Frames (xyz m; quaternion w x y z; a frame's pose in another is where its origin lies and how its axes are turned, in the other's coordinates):
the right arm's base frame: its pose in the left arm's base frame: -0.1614 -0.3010 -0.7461 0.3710 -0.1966 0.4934 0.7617
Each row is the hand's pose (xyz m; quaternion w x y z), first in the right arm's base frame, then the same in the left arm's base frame.
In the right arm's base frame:
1: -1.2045 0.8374 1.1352 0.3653 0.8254 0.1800 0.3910
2: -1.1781 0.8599 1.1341 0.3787 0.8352 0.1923 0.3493
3: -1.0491 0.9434 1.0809 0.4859 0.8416 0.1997 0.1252
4: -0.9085 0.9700 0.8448 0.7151 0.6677 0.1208 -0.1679
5: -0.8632 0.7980 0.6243 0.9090 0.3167 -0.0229 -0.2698
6: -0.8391 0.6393 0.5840 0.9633 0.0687 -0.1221 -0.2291
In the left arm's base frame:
1: 0.0582 0.0717 1.0577 0.0888 -0.2902 -0.9526 0.0193
2: 0.0240 0.0752 1.0533 0.0562 -0.2613 -0.9631 0.0318
3: -0.1265 0.0555 0.9948 0.1518 0.1264 0.9796 -0.0379
4: -0.2534 -0.1106 0.8144 0.4649 -0.0677 0.8733 0.1292
5: -0.1669 -0.2508 0.5840 0.6164 -0.1769 0.6282 0.4406
6: -0.0647 -0.2403 0.4542 0.6056 -0.1839 0.4373 0.6389

